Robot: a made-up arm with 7 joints.
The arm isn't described. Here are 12 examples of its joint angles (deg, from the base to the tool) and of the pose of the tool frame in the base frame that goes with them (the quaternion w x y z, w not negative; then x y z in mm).
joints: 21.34 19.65 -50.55 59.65 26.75 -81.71 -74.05
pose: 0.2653 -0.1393 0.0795 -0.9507 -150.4 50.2 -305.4
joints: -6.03 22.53 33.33 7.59 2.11 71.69 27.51
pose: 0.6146 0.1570 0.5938 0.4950 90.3 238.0 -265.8
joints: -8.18 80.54 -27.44 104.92 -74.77 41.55 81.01
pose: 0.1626 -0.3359 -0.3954 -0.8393 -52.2 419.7 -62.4
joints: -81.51 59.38 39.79 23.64 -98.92 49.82 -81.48
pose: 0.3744 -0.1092 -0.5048 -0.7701 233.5 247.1 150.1
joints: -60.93 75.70 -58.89 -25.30 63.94 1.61 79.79
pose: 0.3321 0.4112 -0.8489 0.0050 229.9 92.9 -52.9
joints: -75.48 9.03 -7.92 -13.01 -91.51 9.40 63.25
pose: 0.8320 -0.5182 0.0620 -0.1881 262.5 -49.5 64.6
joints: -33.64 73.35 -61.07 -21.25 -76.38 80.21 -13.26
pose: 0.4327 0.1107 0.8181 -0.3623 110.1 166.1 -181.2
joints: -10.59 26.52 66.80 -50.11 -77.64 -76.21 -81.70
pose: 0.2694 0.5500 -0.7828 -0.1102 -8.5 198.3 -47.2
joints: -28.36 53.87 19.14 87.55 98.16 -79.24 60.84
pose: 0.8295 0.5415 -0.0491 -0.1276 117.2 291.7 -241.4
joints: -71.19 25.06 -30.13 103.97 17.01 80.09 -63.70
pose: 0.4573 -0.0801 0.8794 0.1051 262.8 196.3 -190.6
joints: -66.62 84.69 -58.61 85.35 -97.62 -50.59 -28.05
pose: 0.8564 0.3258 -0.2895 0.2768 161.0 394.2 64.3
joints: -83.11 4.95 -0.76 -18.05 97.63 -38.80 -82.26
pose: 0.3307 0.9378 -0.1007 -0.0318 234.4 -69.4 88.0
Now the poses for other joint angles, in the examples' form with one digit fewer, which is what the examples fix.
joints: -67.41 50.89 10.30 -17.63 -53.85 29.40 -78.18
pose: 0.577 0.239 -0.248 -0.740 251 125 97
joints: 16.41 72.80 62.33 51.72 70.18 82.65 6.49
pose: 0.120 -0.391 -0.564 -0.717 -47 396 13
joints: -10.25 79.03 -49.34 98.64 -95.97 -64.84 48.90
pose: 0.477 0.487 -0.297 0.669 45 414 -17
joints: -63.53 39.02 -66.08 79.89 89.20 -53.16 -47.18
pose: 0.176 -0.609 -0.432 0.641 283 198 -226
